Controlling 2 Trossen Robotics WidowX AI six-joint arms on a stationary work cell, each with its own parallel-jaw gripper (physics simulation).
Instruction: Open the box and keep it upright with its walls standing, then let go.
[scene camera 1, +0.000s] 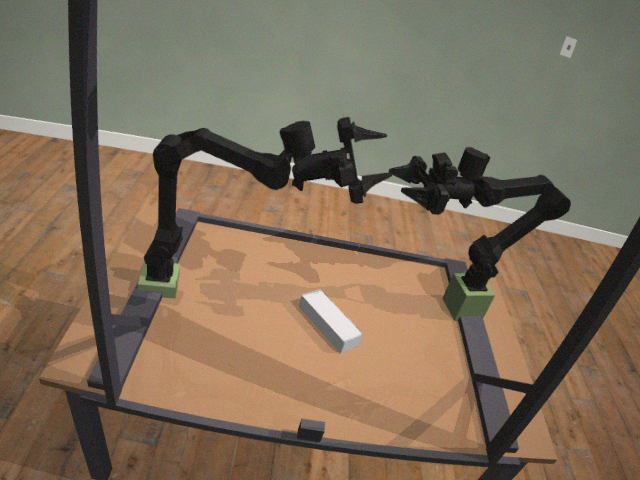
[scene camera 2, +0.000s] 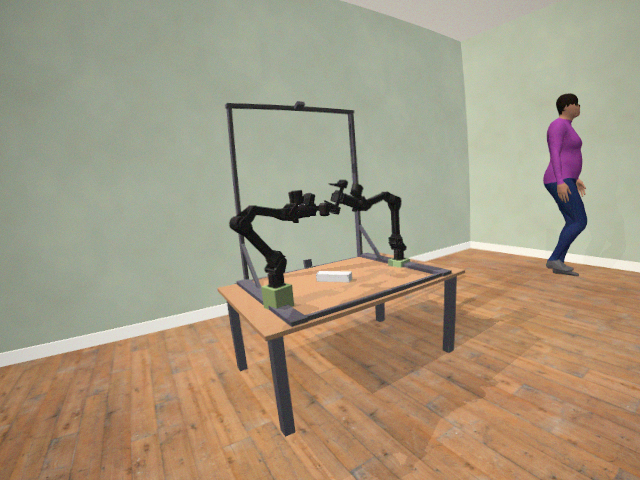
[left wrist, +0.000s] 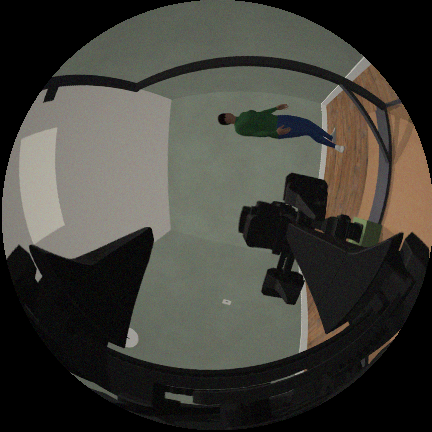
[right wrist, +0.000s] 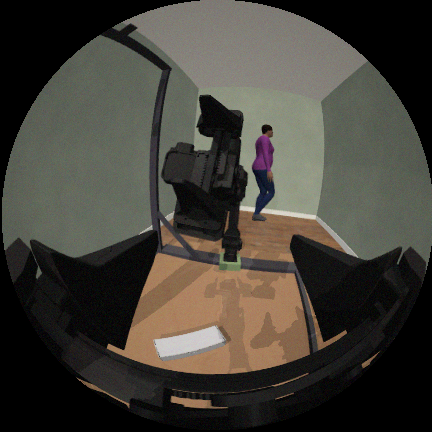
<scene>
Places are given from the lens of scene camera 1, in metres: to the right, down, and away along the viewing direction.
my left gripper (scene camera 1: 389, 155): 0.15, -0.18, 1.05
my right gripper (scene camera 1: 395, 179): 0.17, -0.14, 1.13
gantry post (scene camera 1: 82, 28): -0.29, -0.26, 0.53
</scene>
